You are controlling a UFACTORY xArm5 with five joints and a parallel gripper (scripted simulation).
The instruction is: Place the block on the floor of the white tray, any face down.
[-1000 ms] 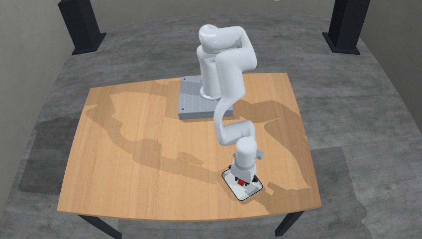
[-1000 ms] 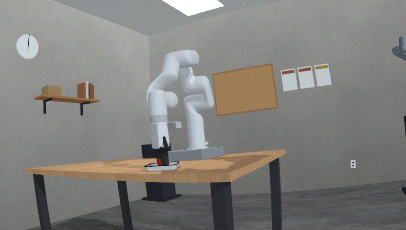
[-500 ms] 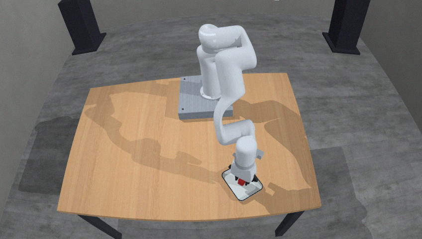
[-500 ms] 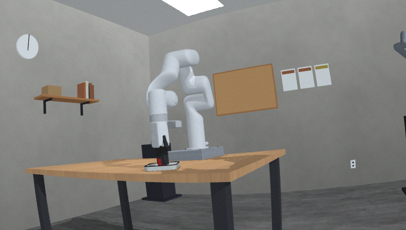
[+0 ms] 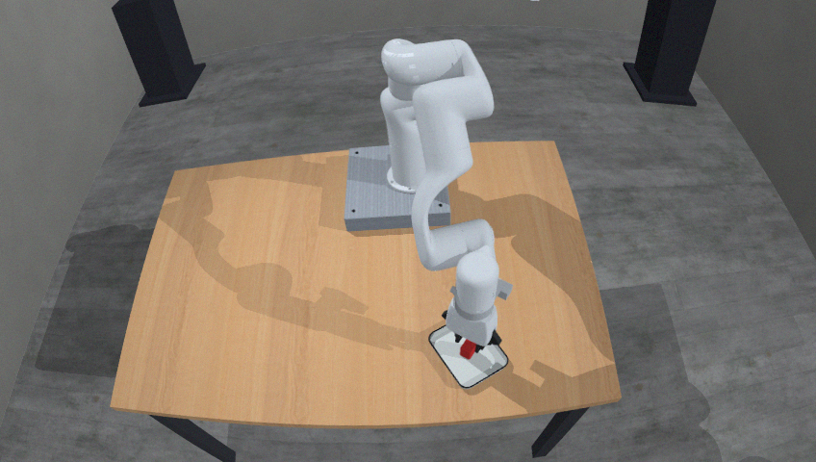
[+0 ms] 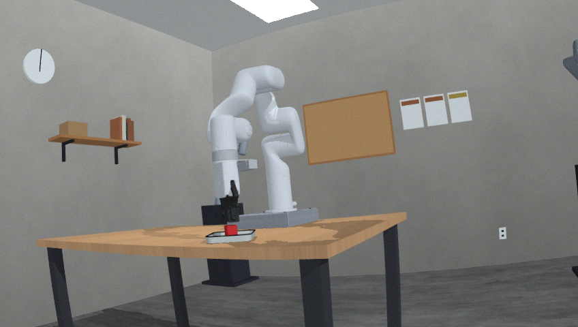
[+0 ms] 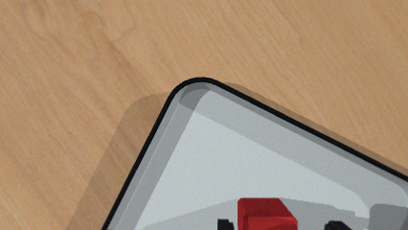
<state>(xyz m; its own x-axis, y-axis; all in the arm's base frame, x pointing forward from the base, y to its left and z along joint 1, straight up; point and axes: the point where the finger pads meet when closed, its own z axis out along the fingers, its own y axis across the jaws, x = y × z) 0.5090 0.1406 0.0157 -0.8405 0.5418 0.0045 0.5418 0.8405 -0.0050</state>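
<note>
Right now the red block is 5 cm below my hand. Round my hand: white tray 6 cm below.
</note>
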